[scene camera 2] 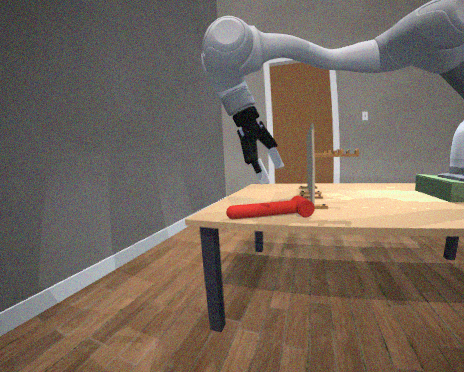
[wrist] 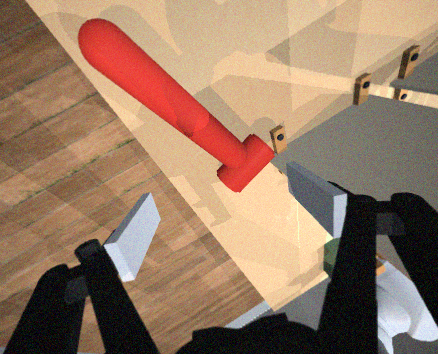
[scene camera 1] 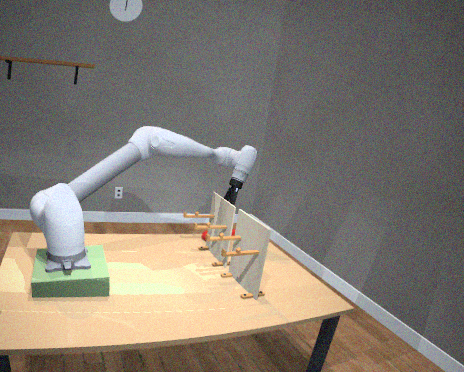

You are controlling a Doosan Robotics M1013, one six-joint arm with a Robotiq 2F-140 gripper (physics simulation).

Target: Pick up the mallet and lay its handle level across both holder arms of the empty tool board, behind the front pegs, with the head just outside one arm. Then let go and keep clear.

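Frame: origin at the arm's base, x left, y down, z back, level; centimetres.
Where they show: gripper, fingertip midpoint: (scene camera 2: 273, 174) (wrist: 221, 191); arm's base, link origin: (scene camera 1: 67, 260).
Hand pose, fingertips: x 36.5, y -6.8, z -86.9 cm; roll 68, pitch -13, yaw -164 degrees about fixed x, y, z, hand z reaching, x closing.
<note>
Each offset is from my fingertips to the centre of the thing. "spot": to the spot under its first point. Level surfaces: height alone.
The red mallet @[dx -2.1, dy +11.6, dz -2.0 cm] (scene camera 1: 205, 235) (scene camera 2: 265, 209) (wrist: 155, 95) lies on the table, its head near a board's foot in the scene camera 2 view. Boards partly hide it in the scene camera 1 view. A near tool board @[dx -53.4, dy -1.7, dz +19.3 cm] (scene camera 1: 254, 230) and a far tool board @[dx -23.5, dy -1.3, dz +18.8 cm] (scene camera 1: 223, 210) stand upright. Each has two pegged holder arms; both look empty. In the scene camera 2 view the boards @[spot: dx -18.6, dy -1.6, dz +12.7 cm] (scene camera 2: 311, 165) appear edge-on. My gripper (scene camera 2: 270, 170) (wrist: 221, 191) is open, empty and tilted. It hangs above the table on the boards' back side, apart from the mallet; scene camera 1 hides its fingertips.
The wooden table @[dy +14.1 cm] (scene camera 1: 150, 325) (scene camera 2: 390, 218) has an edge close to the mallet. Wooden feet (scene camera 1: 252, 295) (wrist: 362, 89) stick out under the boards. The arm's green base block (scene camera 1: 70, 287) (scene camera 2: 435, 190) stands on the boards' front side. A grey wall (scene camera 1: 365, 150) rises behind the table.
</note>
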